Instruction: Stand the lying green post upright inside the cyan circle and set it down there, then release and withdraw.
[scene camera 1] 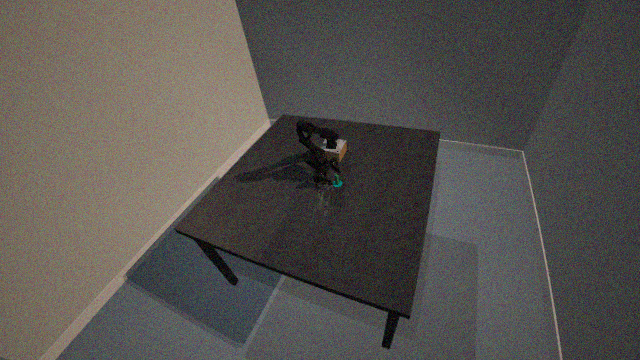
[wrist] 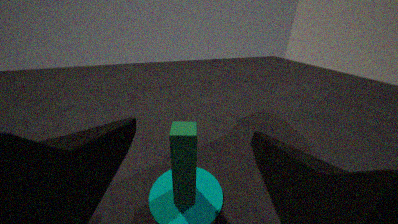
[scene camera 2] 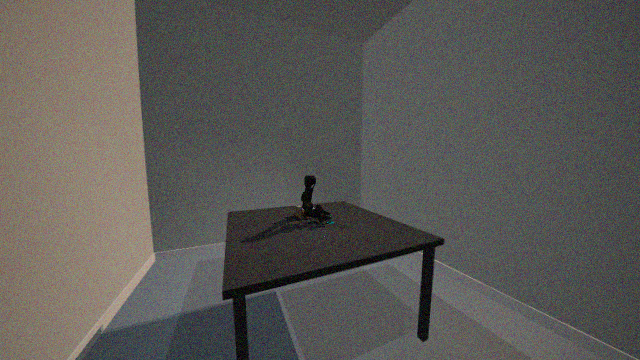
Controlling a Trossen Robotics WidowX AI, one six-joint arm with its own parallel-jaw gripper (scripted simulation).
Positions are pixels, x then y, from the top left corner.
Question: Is my gripper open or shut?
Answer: Open.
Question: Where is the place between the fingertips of my gripper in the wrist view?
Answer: At 195,131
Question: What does my gripper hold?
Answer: Nothing.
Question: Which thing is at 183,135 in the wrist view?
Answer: A green post.
